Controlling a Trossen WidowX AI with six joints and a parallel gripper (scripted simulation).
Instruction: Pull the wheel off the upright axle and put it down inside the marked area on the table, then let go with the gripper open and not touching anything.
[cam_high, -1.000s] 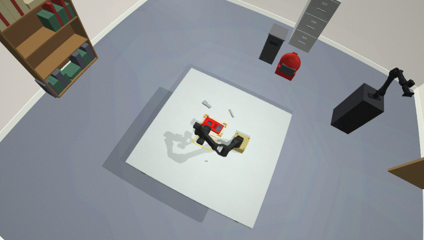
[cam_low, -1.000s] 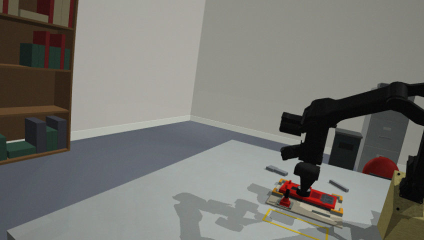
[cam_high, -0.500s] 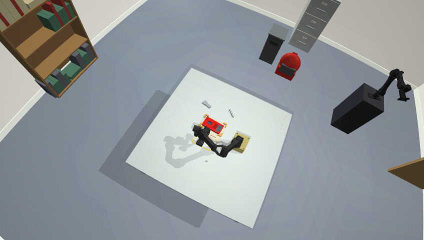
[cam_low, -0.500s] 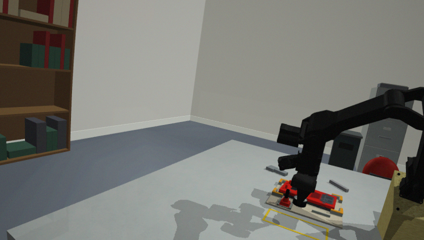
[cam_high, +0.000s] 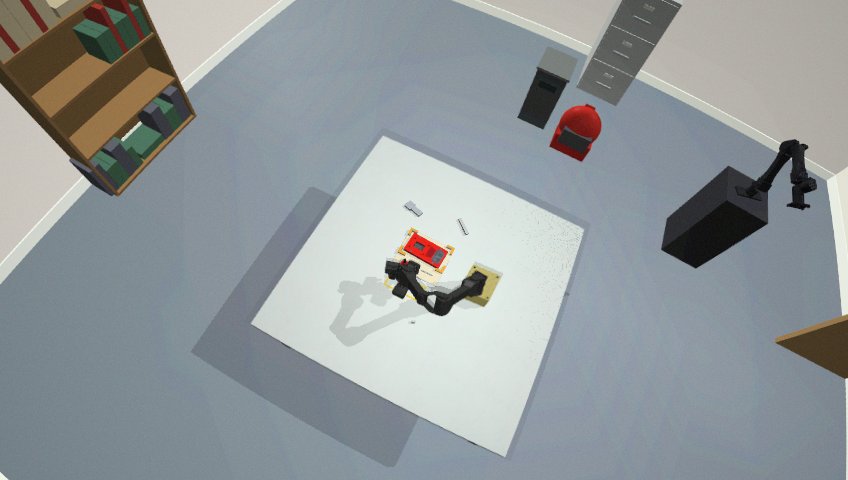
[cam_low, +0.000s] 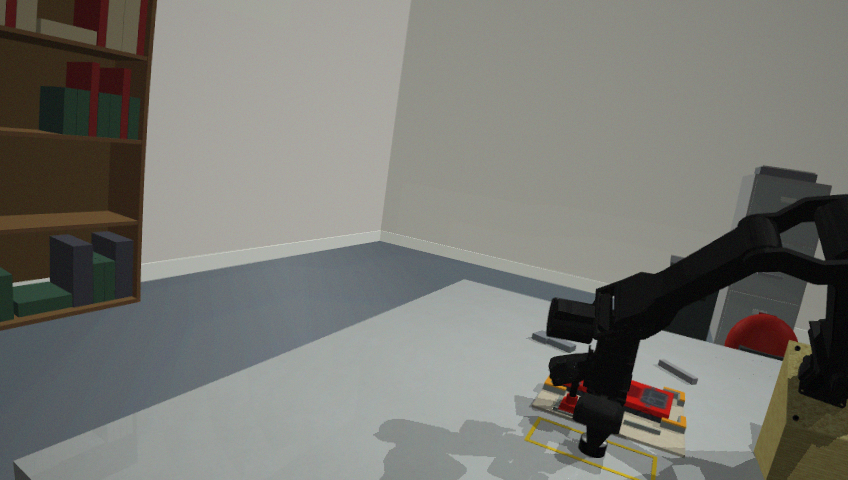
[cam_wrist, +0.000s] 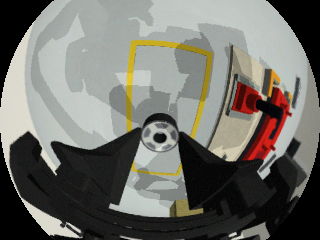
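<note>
Now: the wheel right at my gripper tip. Also, from my gripper tip: grey bar (11 cm behind, 45 cm to the right); upright axle (6 cm ahead, 10 cm to the right, 3 cm above).
</note>
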